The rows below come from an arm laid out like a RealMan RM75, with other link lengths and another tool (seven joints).
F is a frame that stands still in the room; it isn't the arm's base.
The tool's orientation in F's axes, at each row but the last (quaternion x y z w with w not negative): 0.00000 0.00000 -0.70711 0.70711; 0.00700 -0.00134 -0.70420 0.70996; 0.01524 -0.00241 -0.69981 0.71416; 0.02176 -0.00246 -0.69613 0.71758; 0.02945 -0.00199 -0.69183 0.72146; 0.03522 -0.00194 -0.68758 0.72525; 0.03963 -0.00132 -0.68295 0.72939; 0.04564 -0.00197 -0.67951 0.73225; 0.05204 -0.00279 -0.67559 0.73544; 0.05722 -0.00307 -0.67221 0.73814
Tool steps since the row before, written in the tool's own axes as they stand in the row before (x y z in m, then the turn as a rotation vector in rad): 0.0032 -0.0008 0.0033 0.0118 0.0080 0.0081; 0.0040 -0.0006 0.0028 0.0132 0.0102 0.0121; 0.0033 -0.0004 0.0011 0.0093 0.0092 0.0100; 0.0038 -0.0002 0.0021 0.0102 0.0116 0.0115; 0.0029 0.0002 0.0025 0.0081 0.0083 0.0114; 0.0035 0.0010 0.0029 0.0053 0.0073 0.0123; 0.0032 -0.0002 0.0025 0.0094 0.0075 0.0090; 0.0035 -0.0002 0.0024 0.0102 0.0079 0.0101; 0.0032 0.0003 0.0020 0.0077 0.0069 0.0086; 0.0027 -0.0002 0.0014 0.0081 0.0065 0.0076
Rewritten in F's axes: -0.0008 -0.0032 0.0033 0.0080 -0.0118 0.0081; -0.0006 -0.0040 0.0028 0.0102 -0.0132 0.0121; -0.0004 -0.0033 0.0010 0.0091 -0.0093 0.0101; -0.0002 -0.0039 0.0020 0.0115 -0.0102 0.0116; 0.0002 -0.0030 0.0024 0.0081 -0.0082 0.0114; 0.0010 -0.0036 0.0028 0.0069 -0.0055 0.0124; -0.0001 -0.0033 0.0023 0.0076 -0.0094 0.0089; -0.0001 -0.0037 0.0022 0.0080 -0.0102 0.0100; 0.0004 -0.0033 0.0018 0.0069 -0.0077 0.0086; -0.0001 -0.0028 0.0012 0.0066 -0.0081 0.0075
